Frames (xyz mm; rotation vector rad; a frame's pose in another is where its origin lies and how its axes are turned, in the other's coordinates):
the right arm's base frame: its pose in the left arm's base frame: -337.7 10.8 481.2 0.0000 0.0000 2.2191
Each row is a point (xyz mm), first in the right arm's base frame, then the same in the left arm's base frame.
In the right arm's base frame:
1: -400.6 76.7 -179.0
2: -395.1 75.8 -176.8
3: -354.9 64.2 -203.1
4: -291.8 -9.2 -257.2
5: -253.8 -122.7 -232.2
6: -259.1 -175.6 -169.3
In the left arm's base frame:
1: -156.9 -354.8 302.2
2: -159.5 -349.9 304.4
3: -174.6 -310.9 278.1
4: -154.2 -216.2 224.0
5: -86.6 -117.4 249.0
6: -41.3 -89.7 311.9

